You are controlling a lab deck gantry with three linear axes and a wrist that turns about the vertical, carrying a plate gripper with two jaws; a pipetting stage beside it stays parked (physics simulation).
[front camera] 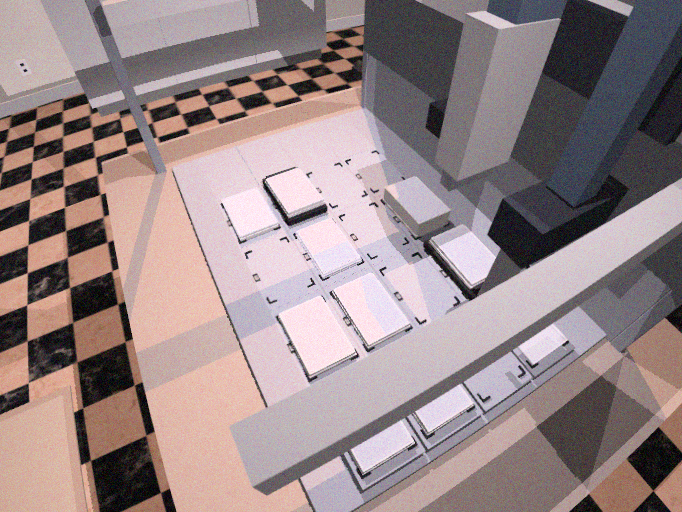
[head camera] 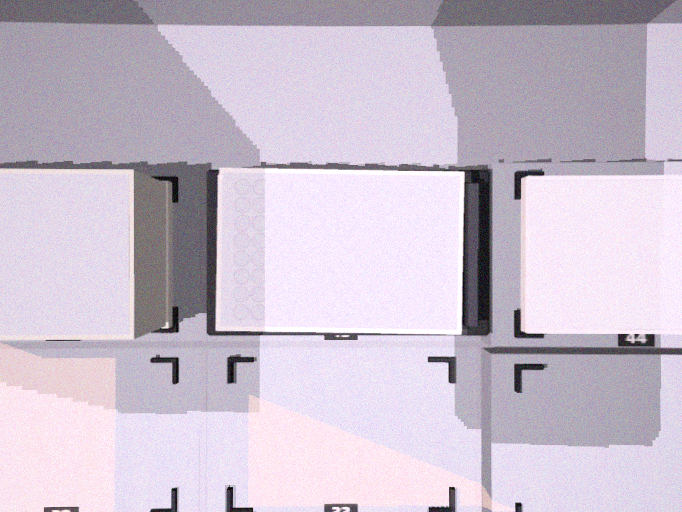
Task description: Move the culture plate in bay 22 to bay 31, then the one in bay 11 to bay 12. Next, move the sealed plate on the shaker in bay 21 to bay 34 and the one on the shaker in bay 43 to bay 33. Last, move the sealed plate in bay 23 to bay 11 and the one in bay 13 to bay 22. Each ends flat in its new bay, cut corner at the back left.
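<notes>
Culture plates sit in bay 22 and bay 11. A sealed plate lies on the black shaker in bay 21, another on the shaker in bay 43. Sealed plates sit in bay 23 and bay 13. Bay 12, bay 31 and bay 33 hold no plate; nor does bay 34. The dark gripper body hangs right of bay 43 in the front view; its jaws are hidden.
A tall box stands in bay 42, beside the shaker. Other plates sit in bay 44, bay 24 and bay 14. A long grey beam crosses the front view. The parked pipetting stage stands behind.
</notes>
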